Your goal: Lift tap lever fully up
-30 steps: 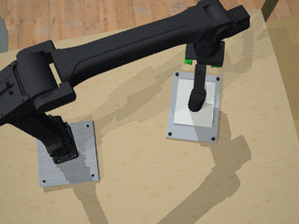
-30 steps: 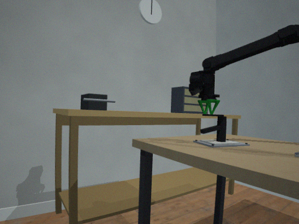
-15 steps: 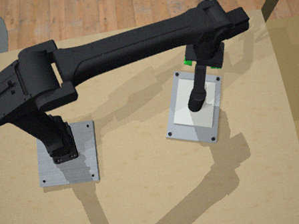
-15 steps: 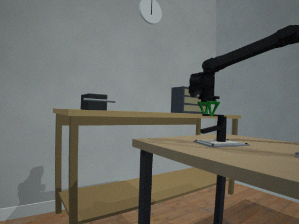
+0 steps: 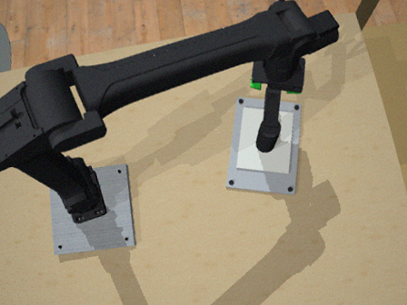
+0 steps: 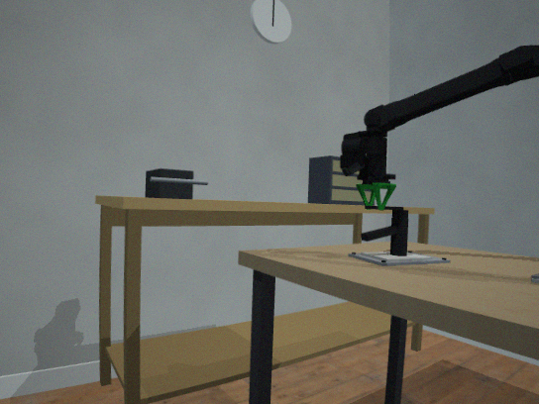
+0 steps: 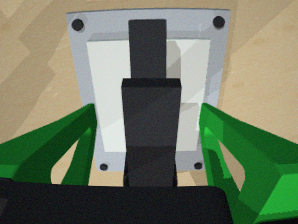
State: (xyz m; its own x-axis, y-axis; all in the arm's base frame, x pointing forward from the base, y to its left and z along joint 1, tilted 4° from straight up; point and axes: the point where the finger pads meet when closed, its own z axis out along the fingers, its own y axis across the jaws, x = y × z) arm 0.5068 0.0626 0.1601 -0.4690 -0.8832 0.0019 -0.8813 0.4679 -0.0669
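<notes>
Right now the lever is 3 cm to the right of my hand and 1 cm behind it.
</notes>
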